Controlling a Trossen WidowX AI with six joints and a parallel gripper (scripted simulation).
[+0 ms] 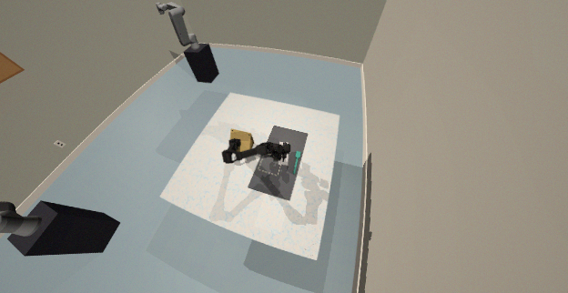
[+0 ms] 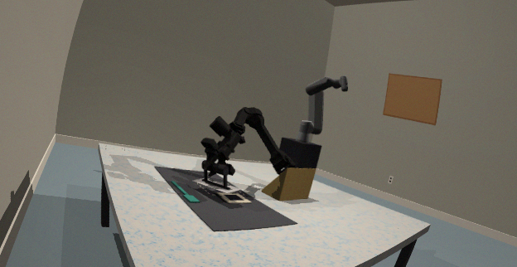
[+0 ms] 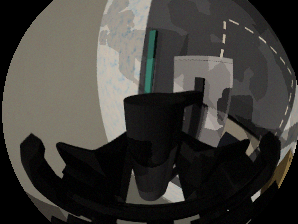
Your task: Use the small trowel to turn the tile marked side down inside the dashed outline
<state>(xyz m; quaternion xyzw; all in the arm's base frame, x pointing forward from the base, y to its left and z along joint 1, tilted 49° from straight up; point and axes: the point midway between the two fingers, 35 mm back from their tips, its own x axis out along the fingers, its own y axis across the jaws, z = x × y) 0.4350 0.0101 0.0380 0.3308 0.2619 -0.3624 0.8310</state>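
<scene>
Right now the dark mat is 60 mm behind my gripper tip, 10 mm to the right of it and 110 mm below it. Also, from my gripper tip: green trowel: 80 mm ahead, 90 mm below; square tile: 110 mm behind, 40 mm to the left, 90 mm below.
</scene>
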